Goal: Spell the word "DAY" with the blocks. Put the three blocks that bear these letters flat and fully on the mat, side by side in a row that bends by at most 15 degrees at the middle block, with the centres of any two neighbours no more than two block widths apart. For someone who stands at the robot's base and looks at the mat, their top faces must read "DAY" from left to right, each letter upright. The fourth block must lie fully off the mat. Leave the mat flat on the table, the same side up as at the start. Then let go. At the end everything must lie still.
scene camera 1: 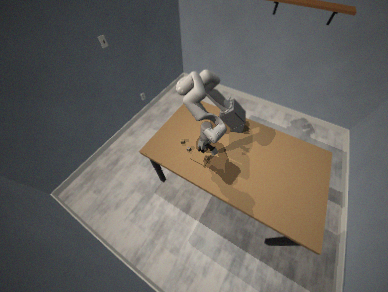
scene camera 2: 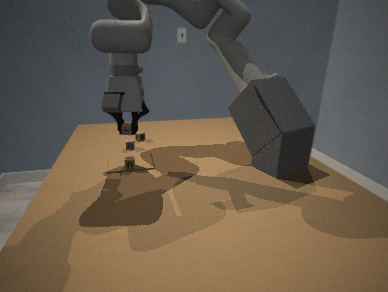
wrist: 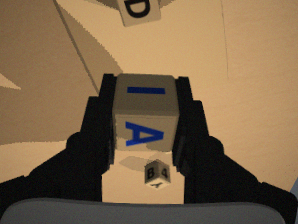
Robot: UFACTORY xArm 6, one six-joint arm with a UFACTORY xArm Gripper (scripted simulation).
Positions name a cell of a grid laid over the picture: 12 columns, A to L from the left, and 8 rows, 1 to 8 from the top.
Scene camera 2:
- my gripper: D4
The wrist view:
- my gripper: F4
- thin tan mat: H2
